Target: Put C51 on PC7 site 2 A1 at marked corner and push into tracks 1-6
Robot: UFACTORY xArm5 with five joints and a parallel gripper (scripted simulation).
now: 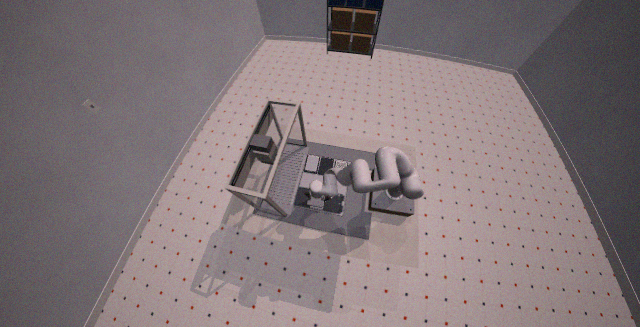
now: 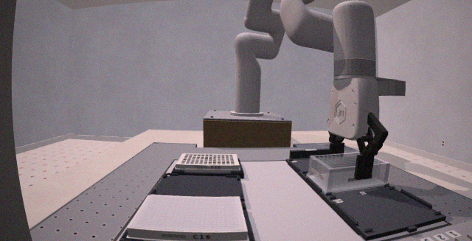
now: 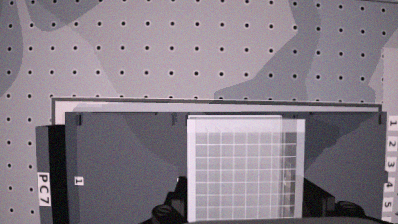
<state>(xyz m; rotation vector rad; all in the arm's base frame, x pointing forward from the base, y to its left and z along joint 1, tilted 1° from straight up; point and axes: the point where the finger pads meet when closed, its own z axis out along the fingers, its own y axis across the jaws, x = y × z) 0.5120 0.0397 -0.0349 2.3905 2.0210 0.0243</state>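
Right now my hand is 3 cm above the plate carrier PC7 and 1 cm past it. Also, from my hand: instrument frame post: 41 cm ahead, 21 cm above, 7 cm to the left; then nest S2: 26 cm to the right, 5 cm behind, 4 cm below.
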